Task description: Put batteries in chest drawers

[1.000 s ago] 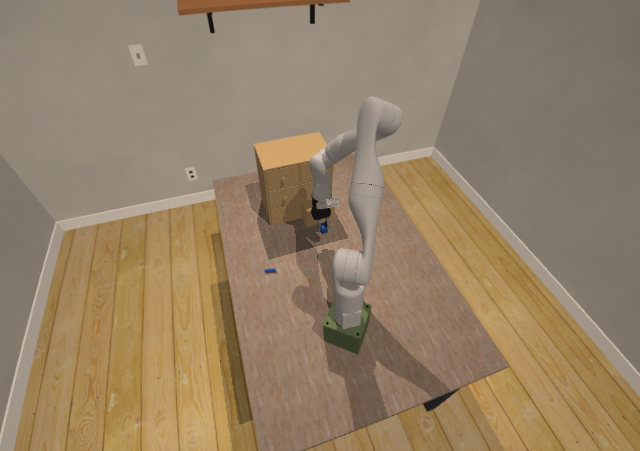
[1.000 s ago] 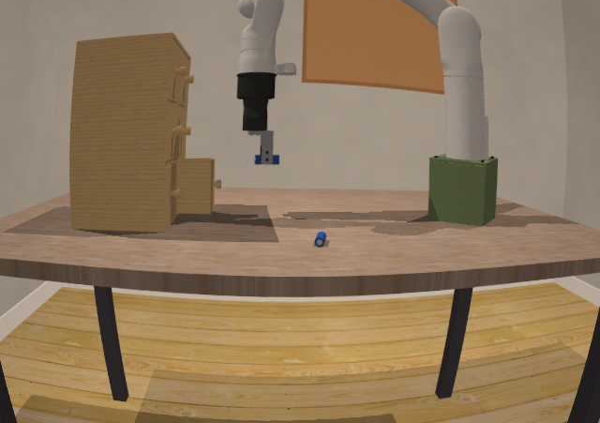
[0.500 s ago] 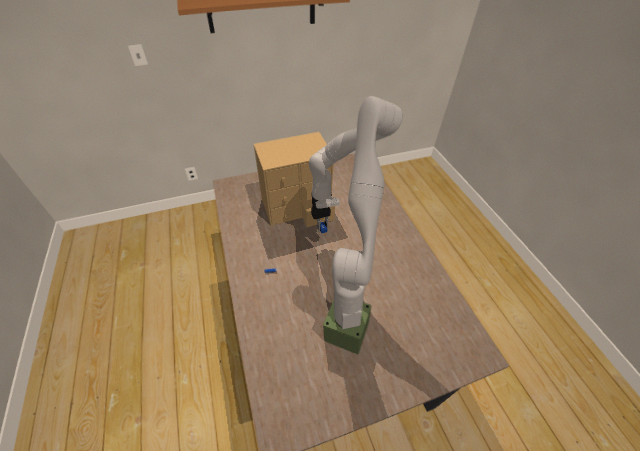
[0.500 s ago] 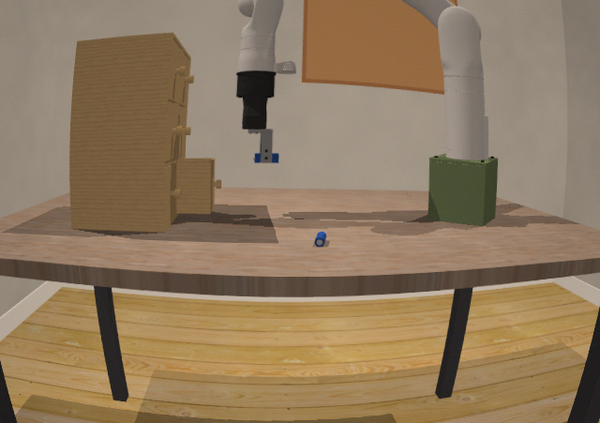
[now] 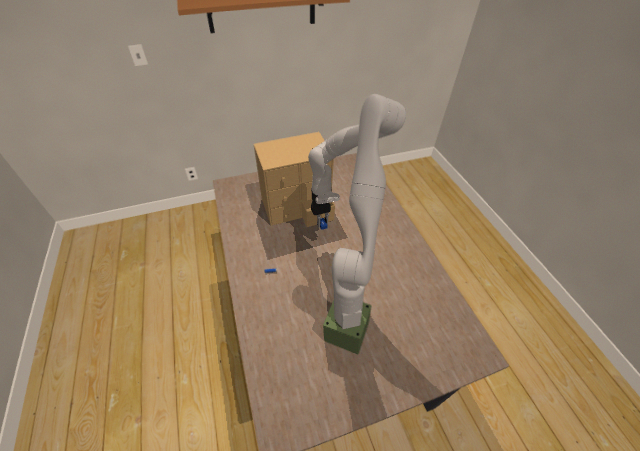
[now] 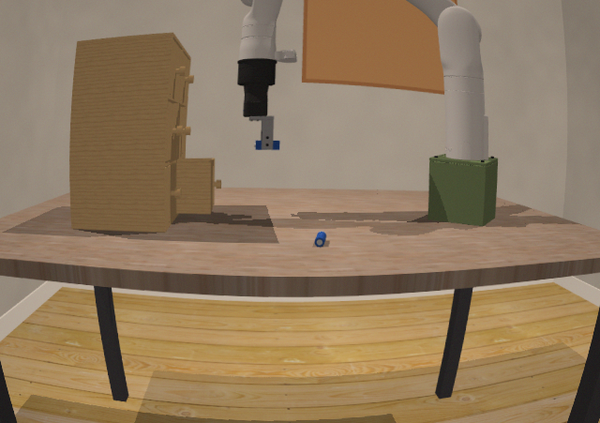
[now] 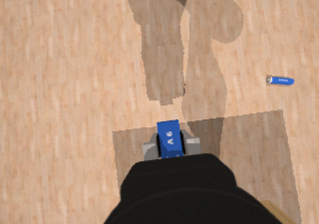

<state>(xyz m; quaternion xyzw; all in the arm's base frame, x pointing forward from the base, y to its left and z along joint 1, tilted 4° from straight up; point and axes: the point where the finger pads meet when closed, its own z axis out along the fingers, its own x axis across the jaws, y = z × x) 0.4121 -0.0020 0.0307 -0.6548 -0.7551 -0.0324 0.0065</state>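
Now: the blue nine-volt battery 1 cm ahead of my hand and 1 cm below it. From my hand the other things lie so: blue AAA battery 10 cm behind, 24 cm to the left, 14 cm below; then red cylinder battery 20 cm ahead, 12 cm to the left, 2 cm below.
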